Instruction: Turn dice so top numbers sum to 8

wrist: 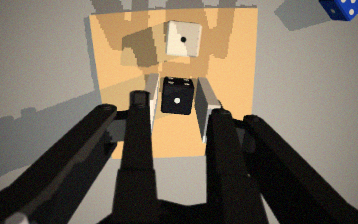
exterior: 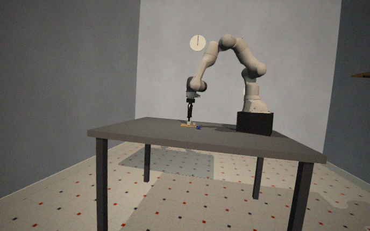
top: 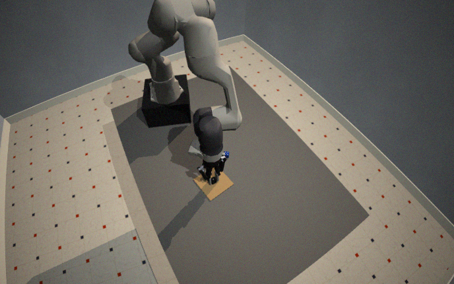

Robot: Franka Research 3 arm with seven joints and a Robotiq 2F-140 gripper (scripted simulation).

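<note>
My hand is 20 mm above the black die. The rest, counted from my hand: blue die: 120 mm to the left, 110 mm behind, 30 mm below; white die: 50 mm behind, 20 mm below, 10 mm to the right; tan mat: 40 mm below.
</note>
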